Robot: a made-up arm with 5 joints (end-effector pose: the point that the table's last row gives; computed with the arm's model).
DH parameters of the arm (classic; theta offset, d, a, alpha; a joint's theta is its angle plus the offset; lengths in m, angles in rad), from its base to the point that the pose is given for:
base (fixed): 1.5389 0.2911 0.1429 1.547
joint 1: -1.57 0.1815 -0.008 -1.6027
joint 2: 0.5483 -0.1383 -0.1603 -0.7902
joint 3: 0 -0.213 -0.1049 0.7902
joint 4: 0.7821 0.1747 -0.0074 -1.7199
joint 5: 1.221 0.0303 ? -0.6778
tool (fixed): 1.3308 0.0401 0 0
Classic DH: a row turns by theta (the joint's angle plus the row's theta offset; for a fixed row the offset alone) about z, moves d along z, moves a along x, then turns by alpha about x.
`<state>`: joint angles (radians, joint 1 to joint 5).
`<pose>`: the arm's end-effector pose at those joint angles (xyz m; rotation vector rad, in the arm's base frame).
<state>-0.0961 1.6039 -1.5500 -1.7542 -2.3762</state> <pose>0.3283 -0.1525 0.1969 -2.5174 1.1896 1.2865</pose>
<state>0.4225 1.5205 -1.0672 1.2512 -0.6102</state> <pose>0.5035 0.0198 -0.0495 0.1239 2.8518 -1.0767</pose>
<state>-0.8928 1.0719 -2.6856 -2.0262 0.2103</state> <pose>0.3599 0.0629 0.5365 0.2830 2.9757 0.5590</pose>
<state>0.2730 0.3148 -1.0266 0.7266 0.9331</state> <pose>0.4547 -0.1374 0.5212 0.8398 0.4451 0.3273</pose>
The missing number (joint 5, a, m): -0.0795
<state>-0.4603 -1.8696 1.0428 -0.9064 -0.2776</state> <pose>0.0639 0.2171 0.4634 -0.2645 -1.5664 0.1098</pose>
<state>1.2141 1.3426 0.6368 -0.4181 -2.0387</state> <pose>0.3958 0.3194 0.0937 -0.1318 1.9777 -1.2705</pose>
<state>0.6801 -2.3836 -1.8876 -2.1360 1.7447</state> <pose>-0.1228 -0.0334 0.0663 -1.0405 0.3003 1.5164</pose>
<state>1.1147 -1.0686 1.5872 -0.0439 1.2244</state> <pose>0.2317 0.0369 0.2962 -0.2559 0.3010 0.6950</pose>
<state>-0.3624 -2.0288 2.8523 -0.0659 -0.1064</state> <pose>0.2566 -0.0931 0.3535 -1.4057 0.0704 -1.6372</pose>
